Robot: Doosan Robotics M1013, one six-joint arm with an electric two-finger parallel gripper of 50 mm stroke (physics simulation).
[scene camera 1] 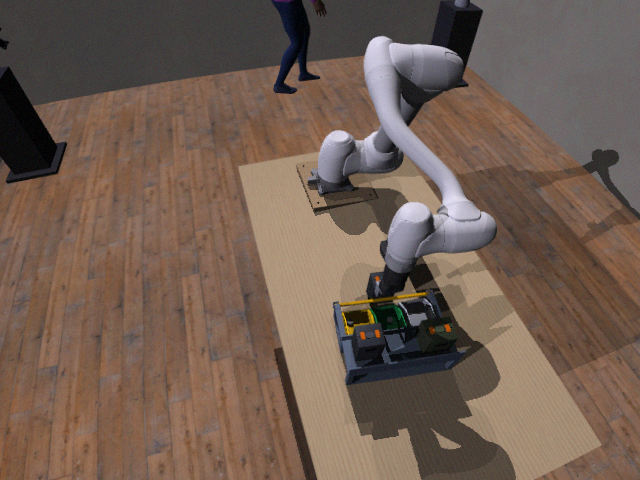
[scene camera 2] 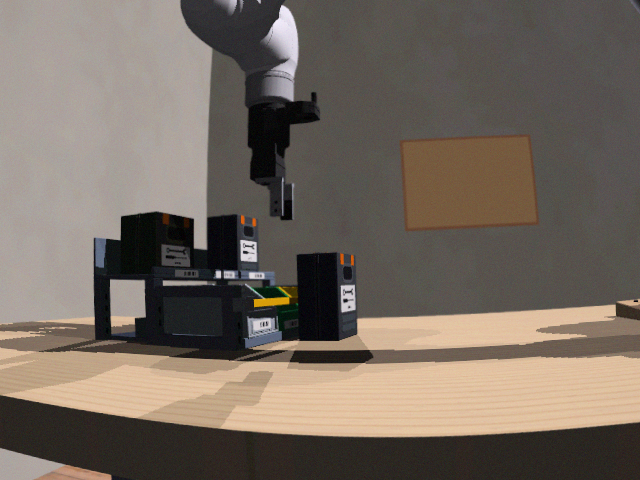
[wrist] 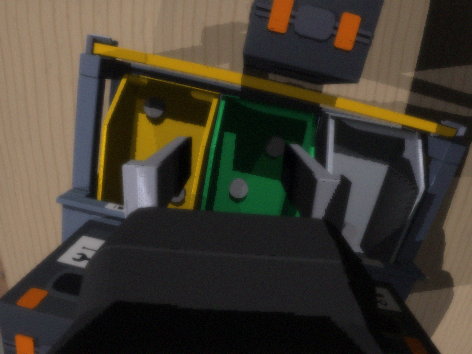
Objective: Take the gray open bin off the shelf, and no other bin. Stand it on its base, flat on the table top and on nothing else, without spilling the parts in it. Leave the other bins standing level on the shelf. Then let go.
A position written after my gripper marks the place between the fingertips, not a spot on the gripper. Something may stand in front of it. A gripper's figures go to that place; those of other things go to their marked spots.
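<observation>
My gripper point(wrist: 237, 159): 16 cm from the lens. Yellow bar point(wrist: 101, 49): 32 cm from the lens. Green bin point(wrist: 243, 126): 34 cm from the lens. Gray open bin point(wrist: 384, 162): 39 cm from the lens. Marked spots on the gray open bin and the yellow bar: 34 cm apart.
</observation>
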